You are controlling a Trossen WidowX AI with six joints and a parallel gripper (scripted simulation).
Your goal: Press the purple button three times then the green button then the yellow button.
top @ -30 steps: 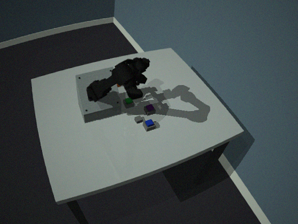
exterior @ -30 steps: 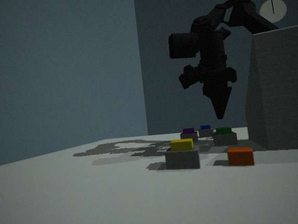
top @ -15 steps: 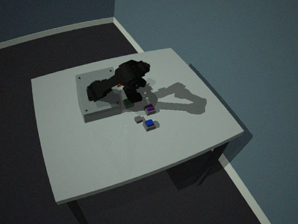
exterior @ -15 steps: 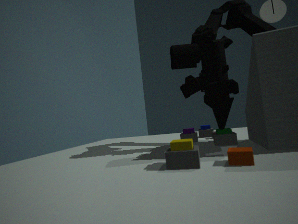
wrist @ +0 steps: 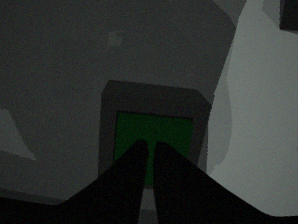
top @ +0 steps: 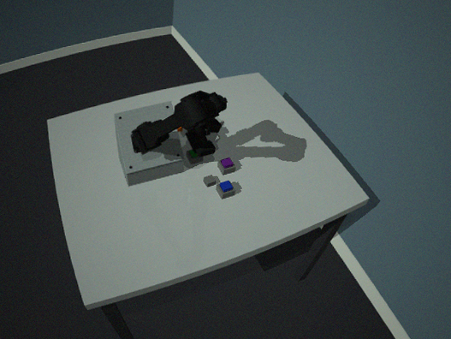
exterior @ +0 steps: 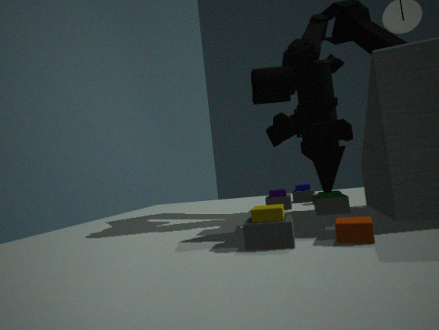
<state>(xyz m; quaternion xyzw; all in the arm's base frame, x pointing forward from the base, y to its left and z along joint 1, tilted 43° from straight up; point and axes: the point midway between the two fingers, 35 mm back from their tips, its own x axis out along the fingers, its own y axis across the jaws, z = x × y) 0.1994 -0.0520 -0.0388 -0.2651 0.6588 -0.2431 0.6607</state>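
The green button is 1 cm below my gripper tip. The rest, counted from my gripper tip: small grey block: 13 cm to the right, 2 cm below; purple button: 9 cm to the right, 9 cm ahead; orange block: 18 cm to the left, 2 cm below, 1 cm behind.
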